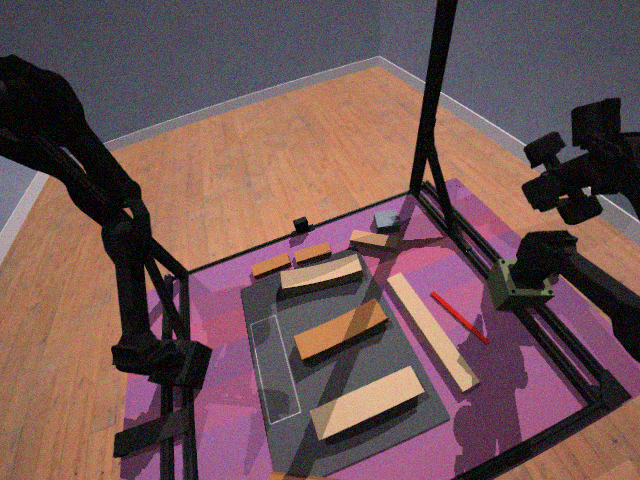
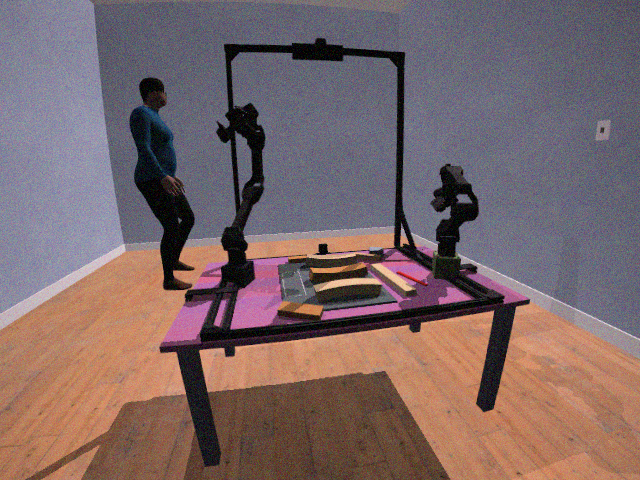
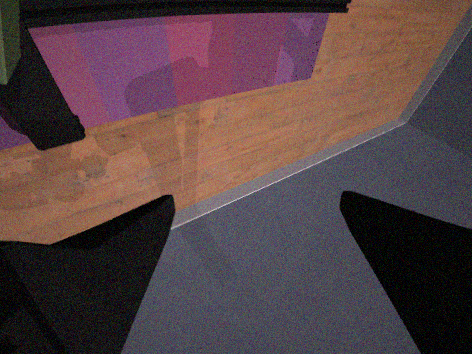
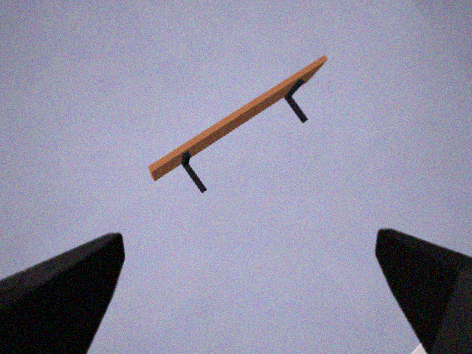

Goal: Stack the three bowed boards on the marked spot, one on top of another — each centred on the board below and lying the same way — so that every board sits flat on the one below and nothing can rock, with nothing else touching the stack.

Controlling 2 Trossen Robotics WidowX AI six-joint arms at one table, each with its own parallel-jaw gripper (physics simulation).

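Places are measured from the left arm's base along level axes (x ahead, y left, z up), in metres.
Where they show: left gripper, fingertip midpoint: [image 2: 449, 214] [image 3: 257, 201]; right gripper, fingertip midpoint: [image 2: 226, 114] [image 4: 250, 243]; left arm's base at its link origin: [image 1: 525, 276] [image 2: 446, 254]; right arm's base at its link origin: [image 1: 172, 360] [image 2: 237, 263].
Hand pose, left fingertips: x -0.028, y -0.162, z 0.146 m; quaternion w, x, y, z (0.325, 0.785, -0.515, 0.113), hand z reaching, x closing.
Each offset is from my left fingertips to the top centre of the thing. "spot": to the spot under its first point. Level surfaces: height alone.
Three bowed boards lie apart on the dark mat {dz -0.232 m} [image 1: 392, 351]: a pale one {dz -0.181, dx +0.538, dy +0.133 m} [image 1: 320, 273] [image 2: 330, 259] at the back, an orange one {dz -0.184, dx +0.471, dy +0.290 m} [image 1: 341, 329] [image 2: 338, 271] with raised ends in the middle, and a pale one {dz -0.182, dx +0.405, dy +0.446 m} [image 1: 368, 403] [image 2: 347, 289] arched upward in front. The marked outline {spot: dz -0.232, dx +0.669, dy +0.408 m} [image 1: 261, 374] at the mat's left holds no board. My left gripper [image 1: 535, 169] [image 2: 438, 199] [image 3: 257, 201] is open and empty, raised high at the right, away from the boards. My right gripper [image 2: 222, 129] [image 4: 250, 243] is open and empty, high at the left, facing a wall.
A long pale strip {dz -0.217, dx +0.257, dy +0.263 m} [image 1: 431, 330] [image 2: 392, 279] and a red rod {dz -0.233, dx +0.174, dy +0.233 m} [image 1: 460, 317] [image 2: 412, 277] lie right of the mat. Two small orange blocks {dz -0.215, dx +0.709, dy +0.095 m} [image 1: 271, 265] {dz -0.218, dx +0.580, dy +0.045 m} [image 1: 312, 253], a pale block {dz -0.210, dx +0.387, dy -0.002 m} [image 1: 369, 238] and a grey block {dz -0.203, dx +0.345, dy -0.079 m} [image 1: 386, 220] lie behind. An orange block {dz -0.207, dx +0.530, dy +0.618 m} [image 2: 300, 310] lies in front.
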